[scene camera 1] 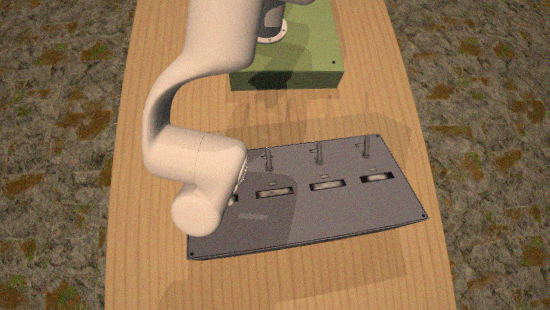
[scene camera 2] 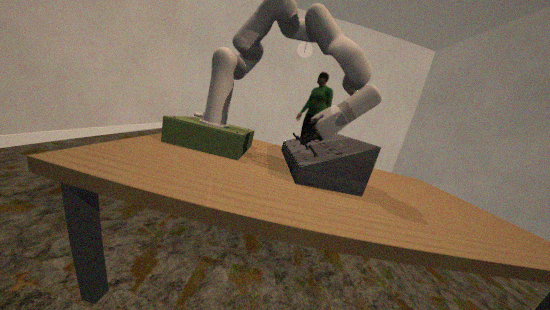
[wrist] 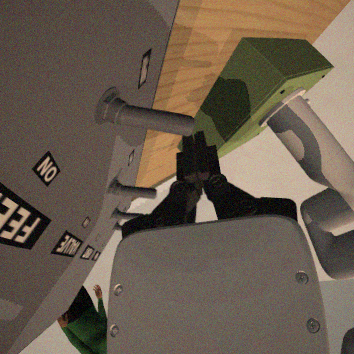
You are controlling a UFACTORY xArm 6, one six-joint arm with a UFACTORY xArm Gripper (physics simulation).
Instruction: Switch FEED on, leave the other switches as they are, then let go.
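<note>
The grey sloped switch panel stands on the table. In the wrist view the FEED lever sticks out between its ON label and the small label near the panel edge. It runs nearly parallel to the VALVE lever and appears to lean to the OFF side. My gripper is shut and empty, its fingertips close beside the FEED lever's free end; contact is unclear. In scene camera 1 my arm hides the gripper and FEED lever. Three other levers lean alike.
The green base block carries my arm behind the panel. The wooden table lies under both. A person in green stands in the background.
</note>
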